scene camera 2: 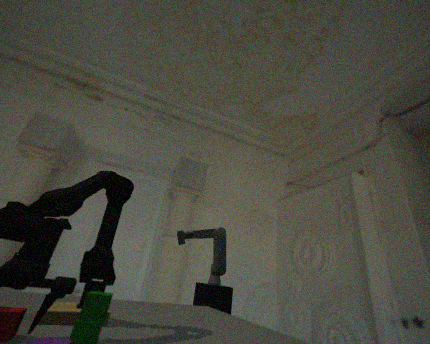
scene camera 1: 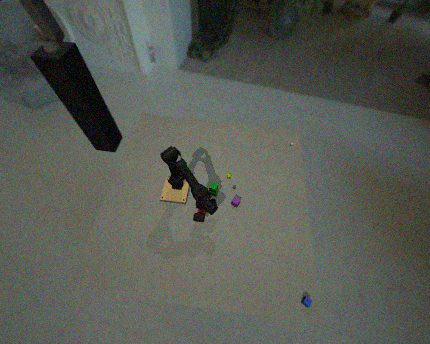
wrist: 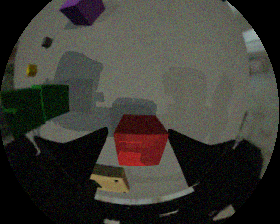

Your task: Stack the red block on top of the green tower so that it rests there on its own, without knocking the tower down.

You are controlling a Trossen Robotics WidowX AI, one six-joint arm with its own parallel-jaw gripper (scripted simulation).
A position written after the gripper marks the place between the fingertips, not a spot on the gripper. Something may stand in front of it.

Observation:
The gripper (wrist: pixel 138 131) is open and holds nothing. Also in view: a red block (wrist: pixel 140 140).

